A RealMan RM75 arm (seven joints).
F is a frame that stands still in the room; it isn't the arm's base.
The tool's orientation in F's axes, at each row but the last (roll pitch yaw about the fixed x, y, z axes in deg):
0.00, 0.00, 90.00
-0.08, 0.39, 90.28
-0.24, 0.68, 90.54
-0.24, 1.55, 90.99
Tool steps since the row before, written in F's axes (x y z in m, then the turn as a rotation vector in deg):
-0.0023, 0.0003, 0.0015, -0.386, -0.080, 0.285
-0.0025, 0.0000, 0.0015, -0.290, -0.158, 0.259
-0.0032, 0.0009, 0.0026, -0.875, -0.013, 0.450
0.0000, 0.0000, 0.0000, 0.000, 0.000, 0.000
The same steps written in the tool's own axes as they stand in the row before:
0.0003, 0.0023, 0.0015, -0.080, 0.386, 0.285
0.0000, 0.0025, 0.0015, -0.158, 0.290, 0.258
0.0009, 0.0032, 0.0026, -0.010, 0.873, 0.454
0.0000, 0.0000, 0.0000, 0.000, 0.000, 0.000

